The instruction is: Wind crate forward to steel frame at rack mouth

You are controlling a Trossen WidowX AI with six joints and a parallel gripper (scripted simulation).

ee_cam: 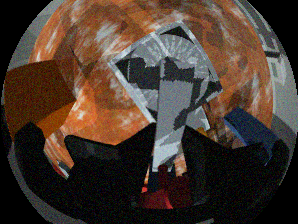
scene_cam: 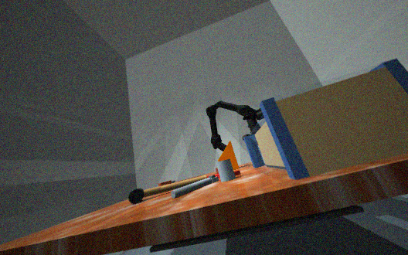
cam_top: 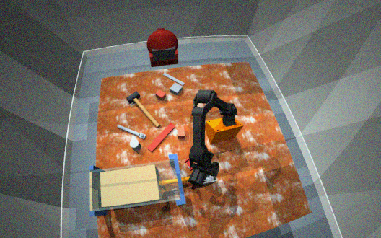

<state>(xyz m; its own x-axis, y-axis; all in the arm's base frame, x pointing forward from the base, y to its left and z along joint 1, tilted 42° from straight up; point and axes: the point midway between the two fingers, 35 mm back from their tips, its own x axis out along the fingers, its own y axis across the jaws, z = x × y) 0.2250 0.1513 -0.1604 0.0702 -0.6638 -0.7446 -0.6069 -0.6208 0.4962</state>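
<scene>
My gripper tip is 40 mm below the red knob, 40 mm short of it and 30 mm to the left of it. The rest, counted from my gripper tip: red-knobbed winch handle 10 mm to the right, 10 mm ahead, 10 mm above; then blue steel frame 120 mm ahead, 30 mm to the left, 10 mm above; then winch 70 mm below, 60 mm behind, 20 mm to the left.
</scene>
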